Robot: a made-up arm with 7 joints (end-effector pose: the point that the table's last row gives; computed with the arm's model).
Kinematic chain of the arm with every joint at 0, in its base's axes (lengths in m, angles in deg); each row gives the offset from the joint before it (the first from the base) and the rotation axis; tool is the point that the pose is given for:
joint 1: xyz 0 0 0.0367 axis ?
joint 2: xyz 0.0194 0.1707 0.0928 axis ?
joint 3: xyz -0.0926 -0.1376 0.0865 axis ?
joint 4: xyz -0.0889 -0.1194 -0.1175 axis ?
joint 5: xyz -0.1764 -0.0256 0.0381 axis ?
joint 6: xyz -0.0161 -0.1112 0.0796 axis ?
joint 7: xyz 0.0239 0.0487 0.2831 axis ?
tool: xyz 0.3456 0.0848 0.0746
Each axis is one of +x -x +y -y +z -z.
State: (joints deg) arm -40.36 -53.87 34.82 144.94 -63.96 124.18 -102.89
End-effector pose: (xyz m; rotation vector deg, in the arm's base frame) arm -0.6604 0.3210 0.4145 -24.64 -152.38 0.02
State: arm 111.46 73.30 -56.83 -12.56 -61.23 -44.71 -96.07
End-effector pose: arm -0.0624 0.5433 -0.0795 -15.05 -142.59 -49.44
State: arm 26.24 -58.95 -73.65 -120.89 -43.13 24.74 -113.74
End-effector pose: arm 0.0999 -0.4784 -0.2280 -153.03 86.95 -24.68
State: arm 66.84 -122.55 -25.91 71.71 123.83 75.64 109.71
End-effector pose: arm -0.8723 -0.0464 0.2712 -19.96 -52.83 159.38
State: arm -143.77 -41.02 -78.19 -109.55 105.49 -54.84 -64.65
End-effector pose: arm -0.1903 -0.3547 -0.2467 82.60 -139.34 -9.60
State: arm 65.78 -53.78 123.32 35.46 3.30 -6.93 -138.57
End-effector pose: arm -0.3904 0.2106 0.7642 48.71 -14.09 62.97
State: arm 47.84 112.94 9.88 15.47 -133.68 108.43 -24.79
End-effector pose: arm 0.0148 0.4762 -0.9468 -39.39 108.18 12.77
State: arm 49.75 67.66 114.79 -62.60 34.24 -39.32 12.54
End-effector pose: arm -0.2036 0.1567 -0.2321 -94.05 -0.96 84.76
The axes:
joint 1: -y
joint 2: +x
joint 3: +y
joint 4: +x
joint 5: +y
joint 6: +x
joint 7: -z

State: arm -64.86 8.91 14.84 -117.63 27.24 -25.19 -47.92
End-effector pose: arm -0.3958 -0.0215 0.0685 102.00 -116.70 -89.05
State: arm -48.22 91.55 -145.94 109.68 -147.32 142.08 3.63
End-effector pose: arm 0.2079 -0.1673 -0.7182 98.87 74.13 -67.58
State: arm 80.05 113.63 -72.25 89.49 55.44 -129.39 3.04
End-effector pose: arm -0.2985 0.2774 -0.0123 70.74 -130.20 -29.91
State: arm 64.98 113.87 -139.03 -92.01 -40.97 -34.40 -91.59
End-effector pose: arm 0.3767 0.0688 0.5079 20.79 -1.46 -35.81
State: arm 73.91 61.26 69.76 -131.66 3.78 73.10 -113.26
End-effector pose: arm -0.7468 -0.0082 -0.1764 -61.59 14.19 150.24
